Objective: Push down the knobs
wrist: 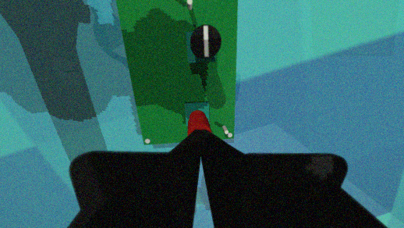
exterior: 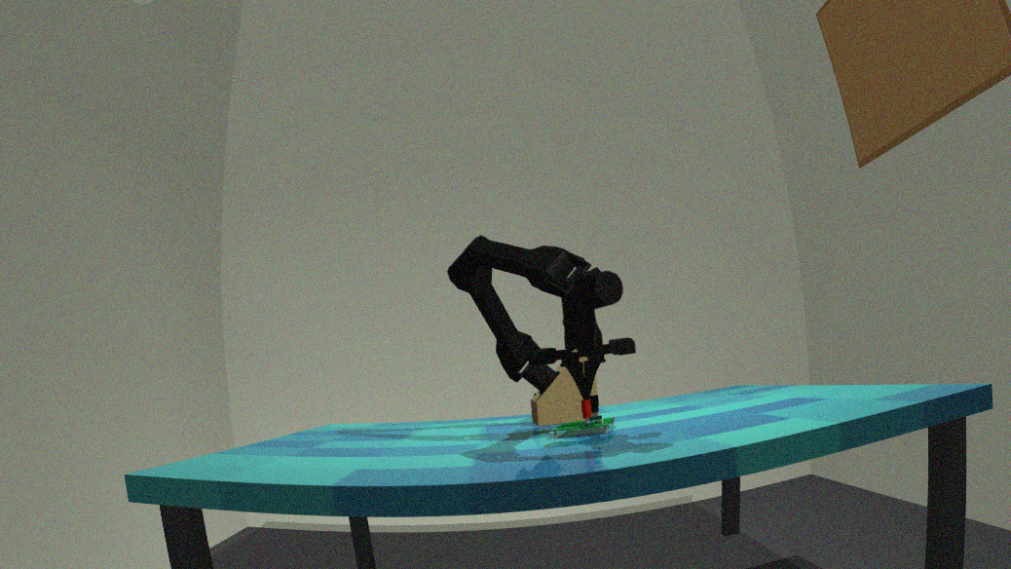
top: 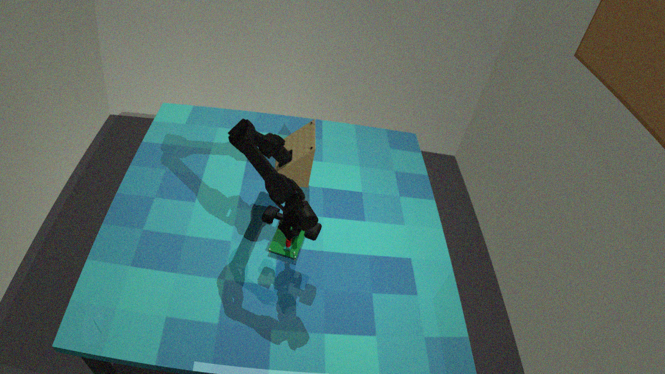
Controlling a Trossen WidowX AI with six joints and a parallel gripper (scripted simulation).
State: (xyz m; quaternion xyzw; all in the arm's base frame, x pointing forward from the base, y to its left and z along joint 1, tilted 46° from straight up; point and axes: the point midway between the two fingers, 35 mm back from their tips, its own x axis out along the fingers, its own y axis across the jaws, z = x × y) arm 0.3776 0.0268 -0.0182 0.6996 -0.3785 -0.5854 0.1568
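The red knob is 2 cm below my gripper tip. The rest, counted from my gripper tip: black knob 6 cm behind, 2 cm to the left, 1 cm below.
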